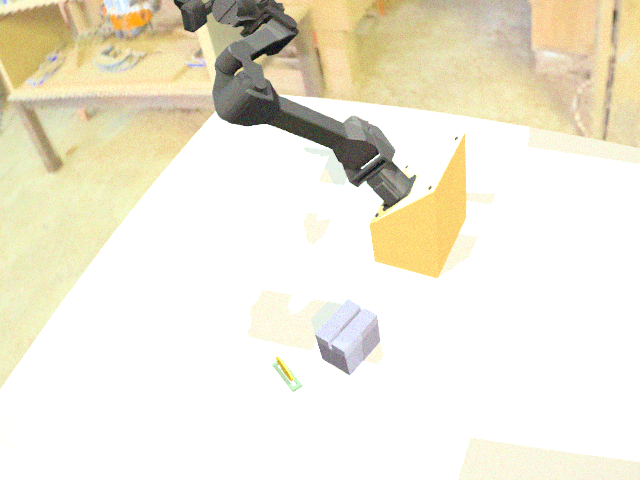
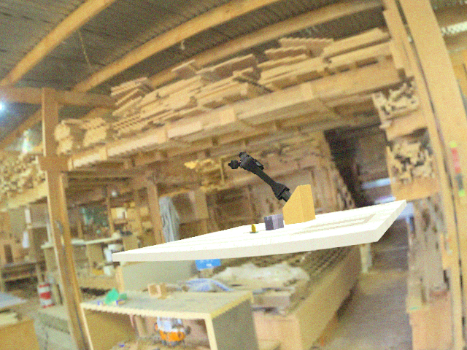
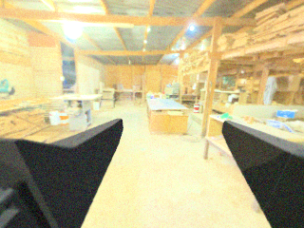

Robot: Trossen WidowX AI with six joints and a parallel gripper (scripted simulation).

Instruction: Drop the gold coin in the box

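Now: gripper tip 540 mm short of the gold coin, 340 mm to the right of it and 430 mm above it.
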